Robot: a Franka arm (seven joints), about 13 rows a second.
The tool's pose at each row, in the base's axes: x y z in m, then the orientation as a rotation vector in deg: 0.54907 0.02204 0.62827 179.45 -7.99 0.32; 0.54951 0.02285 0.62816 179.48 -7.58 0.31; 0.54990 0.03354 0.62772 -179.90 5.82 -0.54; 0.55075 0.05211 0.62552 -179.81 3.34 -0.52; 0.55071 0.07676 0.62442 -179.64 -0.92 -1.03; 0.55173 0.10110 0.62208 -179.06 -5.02 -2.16; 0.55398 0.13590 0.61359 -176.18 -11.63 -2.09; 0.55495 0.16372 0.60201 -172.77 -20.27 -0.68; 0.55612 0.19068 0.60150 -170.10 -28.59 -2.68; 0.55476 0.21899 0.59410 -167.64 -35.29 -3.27
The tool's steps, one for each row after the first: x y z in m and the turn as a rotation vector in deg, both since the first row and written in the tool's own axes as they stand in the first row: 0.00037 -0.00085 0.00011 0.01 -0.01 -0.26; -0.00020 -0.01153 0.00048 0.39 0.13 -1.39; -0.00101 -0.03012 0.00256 0.54 0.11 -2.97; -0.00324 -0.05467 0.00349 0.76 0.44 -5.68; -0.00440 -0.07902 0.00567 1.30 1.15 -8.30; -0.00528 -0.11394 0.01394 3.87 1.03 -12.64; -0.00683 -0.14181 0.02534 6.48 0.02 -18.45; -0.00807 -0.16877 0.02567 8.03 1.31 -24.13; -0.01197 -0.19689 0.03288 9.25 1.69 -28.79
